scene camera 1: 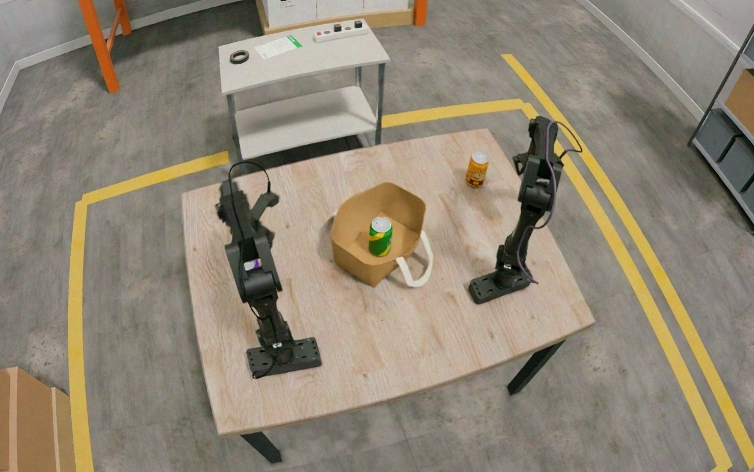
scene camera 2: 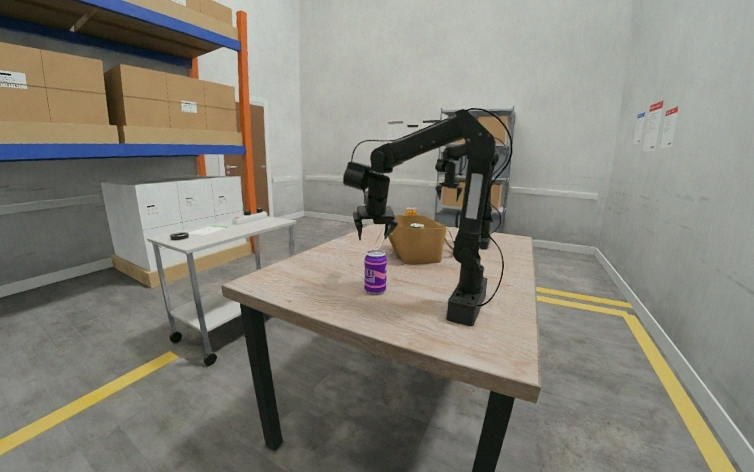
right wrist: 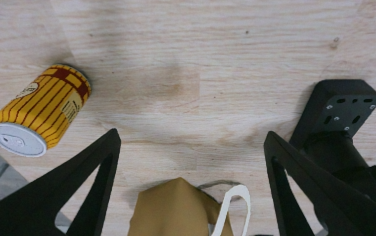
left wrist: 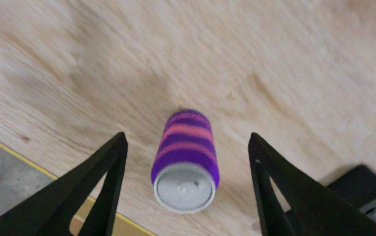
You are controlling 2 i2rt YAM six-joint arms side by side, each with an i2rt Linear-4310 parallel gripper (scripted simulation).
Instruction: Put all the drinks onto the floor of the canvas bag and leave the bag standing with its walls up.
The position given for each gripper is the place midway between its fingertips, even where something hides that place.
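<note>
There's a tan canvas bag (scene camera 1: 356,213), and scene camera 2 has a view of the tan canvas bag (scene camera 2: 414,245) too. You'd also see a purple can (scene camera 2: 375,267), though in the right wrist view the purple can is out of frame. As for the grippers, the left gripper (scene camera 2: 372,239) can be seen in the left wrist view as well, that's the left gripper (left wrist: 187,138), and there's the right gripper (right wrist: 191,136) too.
</note>
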